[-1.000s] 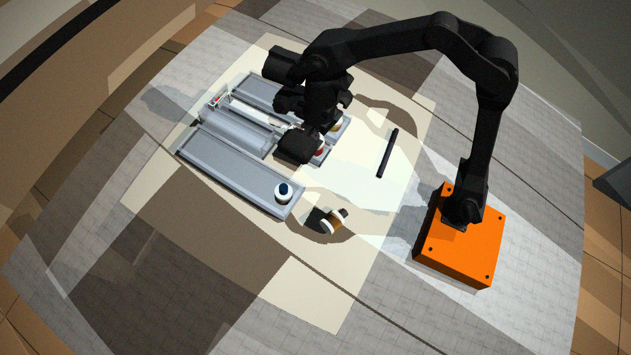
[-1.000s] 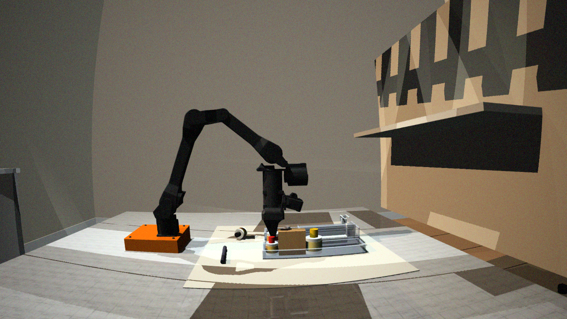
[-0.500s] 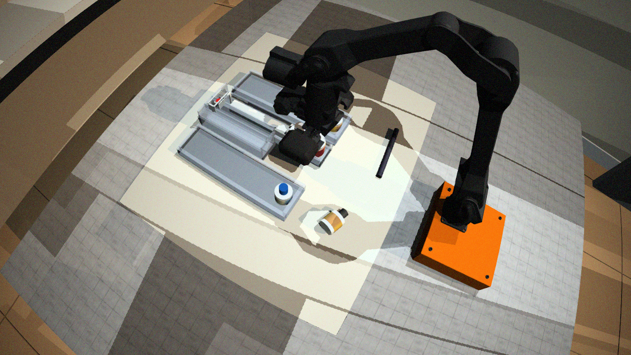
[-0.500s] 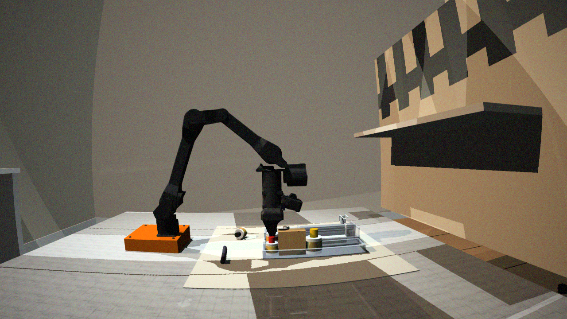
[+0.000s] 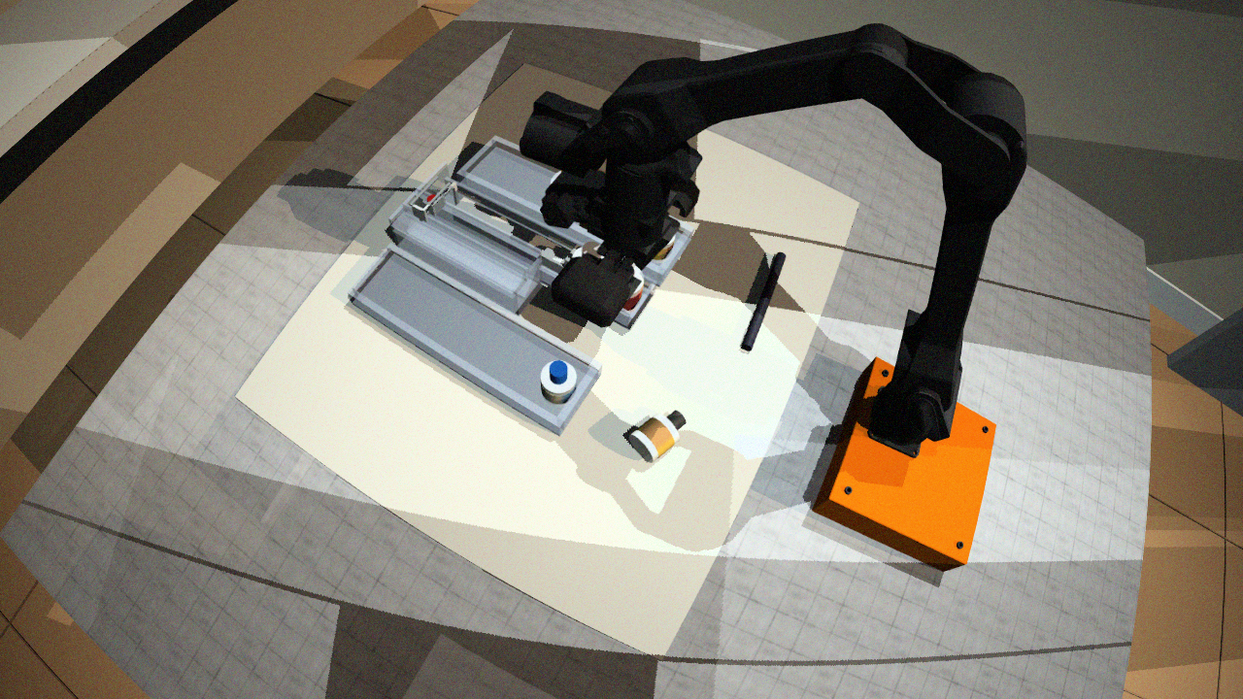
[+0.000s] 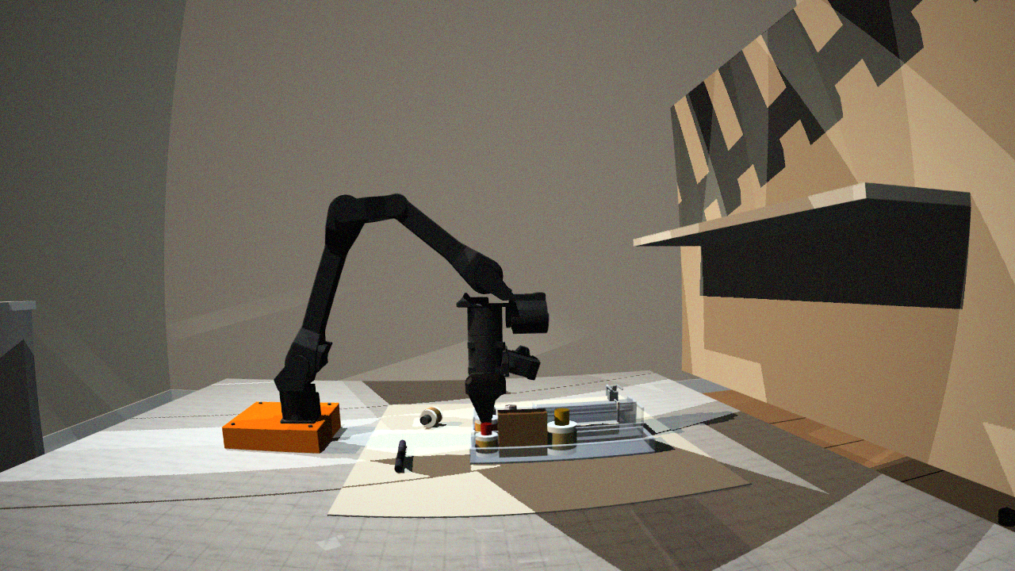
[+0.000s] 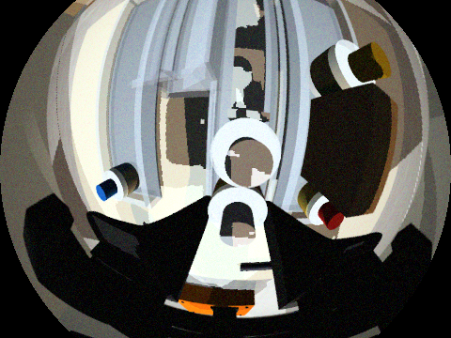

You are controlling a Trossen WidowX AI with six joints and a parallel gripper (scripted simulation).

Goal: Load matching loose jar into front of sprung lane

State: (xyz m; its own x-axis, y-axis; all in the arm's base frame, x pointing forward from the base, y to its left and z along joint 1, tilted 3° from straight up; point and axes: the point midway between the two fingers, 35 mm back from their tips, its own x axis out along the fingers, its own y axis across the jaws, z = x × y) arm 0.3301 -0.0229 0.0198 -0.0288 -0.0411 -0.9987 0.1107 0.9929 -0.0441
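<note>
My gripper tip is now 60 mm short of the cream mat and 30 mm above it. The rest, counted from my gripper tip: cardboard box 50 mm ahead, 80 mm to the right, 10 mm above; black rod 150 mm behind, 80 mm to the right, 30 mm below.
</note>
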